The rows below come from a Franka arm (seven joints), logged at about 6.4 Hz.
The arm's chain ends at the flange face. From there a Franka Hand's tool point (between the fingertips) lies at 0.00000 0.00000 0.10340 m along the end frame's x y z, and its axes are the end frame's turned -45 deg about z.
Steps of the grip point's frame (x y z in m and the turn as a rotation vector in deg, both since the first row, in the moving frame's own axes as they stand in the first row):
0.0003, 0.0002, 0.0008, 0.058, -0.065, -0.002
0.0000, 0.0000, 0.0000, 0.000, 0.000, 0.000
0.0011, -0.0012, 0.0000, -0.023, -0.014, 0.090
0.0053, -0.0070, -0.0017, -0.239, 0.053, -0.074
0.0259, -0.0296, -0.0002, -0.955, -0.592, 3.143
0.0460, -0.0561, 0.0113, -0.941, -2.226, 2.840
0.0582, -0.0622, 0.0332, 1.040, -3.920, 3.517
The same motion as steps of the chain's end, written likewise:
0.0005, -0.0001, 0.0008, -0.005, -0.087, -0.002
0.0000, 0.0000, 0.0000, 0.000, 0.000, 0.000
-0.0001, -0.0017, 0.0000, -0.026, 0.006, 0.090
-0.0016, -0.0089, -0.0017, -0.132, 0.206, -0.074
-0.0030, -0.0412, -0.0002, -1.094, 0.257, 3.143
-0.0054, -0.0762, 0.0114, -2.239, -0.909, 2.840
0.0036, -0.0886, 0.0335, -2.036, -3.507, 3.517

